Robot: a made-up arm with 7 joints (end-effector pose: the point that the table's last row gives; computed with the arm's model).
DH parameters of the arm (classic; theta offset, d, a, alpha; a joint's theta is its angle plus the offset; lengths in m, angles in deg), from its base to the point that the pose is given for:
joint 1: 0 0.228 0 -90
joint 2: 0 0 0 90
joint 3: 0 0.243 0.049 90
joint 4: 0 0 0.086 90
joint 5: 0 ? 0 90
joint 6: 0 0 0.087 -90
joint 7: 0 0.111 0 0
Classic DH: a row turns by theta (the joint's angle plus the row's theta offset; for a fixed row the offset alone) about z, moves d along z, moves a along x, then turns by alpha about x.
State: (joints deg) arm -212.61 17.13 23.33 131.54 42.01 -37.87 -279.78
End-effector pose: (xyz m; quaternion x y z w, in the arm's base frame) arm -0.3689 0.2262 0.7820 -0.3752 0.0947 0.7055 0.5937
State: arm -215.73 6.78 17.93 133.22 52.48 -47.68 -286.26
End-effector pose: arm -0.2295 0.2145 0.8295 -0.2764 0.2295 0.6658 0.6540
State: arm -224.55 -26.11 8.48 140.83 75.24 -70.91 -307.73
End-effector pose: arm 0.1360 0.0108 0.8259 -0.0178 0.5325 0.5552 0.6386
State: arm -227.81 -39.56 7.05 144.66 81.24 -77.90 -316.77
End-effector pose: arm 0.2362 -0.1021 0.7632 0.0535 0.6003 0.5438 0.5840
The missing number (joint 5, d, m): 0.378
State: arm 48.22 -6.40 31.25 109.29 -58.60 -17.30 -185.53
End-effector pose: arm -0.0592 0.3981 0.7928 -0.4869 0.0203 0.1703 0.8565
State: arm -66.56 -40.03 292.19 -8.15 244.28 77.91 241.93
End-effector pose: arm -0.0620 -0.1763 0.0087 -0.6600 -0.6178 0.2983 0.3061
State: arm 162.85 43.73 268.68 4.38 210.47 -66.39 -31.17
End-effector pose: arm 0.0330 0.0371 0.1077 0.4080 -0.8162 0.2839 0.2945
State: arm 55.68 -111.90 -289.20 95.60 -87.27 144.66 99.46
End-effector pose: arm -0.4964 -0.1737 0.3290 -0.1222 0.5792 -0.5850 0.5545
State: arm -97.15 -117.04 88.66 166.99 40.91 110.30 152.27
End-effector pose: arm 0.2269 0.5163 -0.1424 0.6169 -0.5229 0.5664 0.1588
